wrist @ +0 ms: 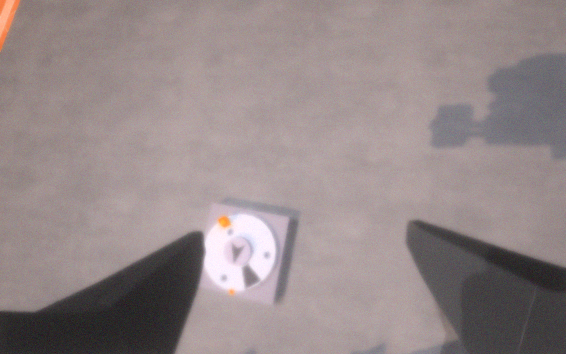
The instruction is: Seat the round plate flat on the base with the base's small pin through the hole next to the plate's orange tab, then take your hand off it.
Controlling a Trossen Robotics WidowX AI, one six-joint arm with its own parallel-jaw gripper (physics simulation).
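Frame: origin at the arm's base, x back, y right, z up, level; millimetres.
Where they show: gripper, fingertip midpoint: (305,236).
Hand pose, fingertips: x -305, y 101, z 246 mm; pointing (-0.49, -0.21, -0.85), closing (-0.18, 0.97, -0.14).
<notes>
Things, the pixels of their top centre, and the offset from my fingertips. "*": a spot on its surface instead. Level surfaces: height alone.
- round white plate at its top centre: (235,251) dx +29, dy -117, dz -275 mm
- square pinkish-grey base at a spot on its surface: (267,295) * dx +84, dy -68, dz -299 mm
- plate's orange tab at its top centre: (222,221) dx -9, dy -143, dz -275 mm
- small orange mark at a spot on its surface: (231,292) * dx +89, dy -120, dz -298 mm
- grey table top at its surface level: dz -323 mm
The round white plate (265,237) lies on the square pinkish-grey base (267,295), around the base's central round boss with a dark arrow mark. The plate's orange tab (224,221) points to the upper left, with a small hole beside it. Two more small round holes and a dark wedge show on the plate. A small orange mark (231,292) shows at the plate's lower edge. Whether the small pin is in the hole by the tab is too small to tell. My gripper (305,236) is open and empty; its left fingertip overlaps the plate's left edge in view.
The grey table top (300,110) surrounds the base. Dark shadows fall on it at the upper right and along the bottom edge. A strip of orange floor (6,17) shows beyond the table at the upper left corner.
</notes>
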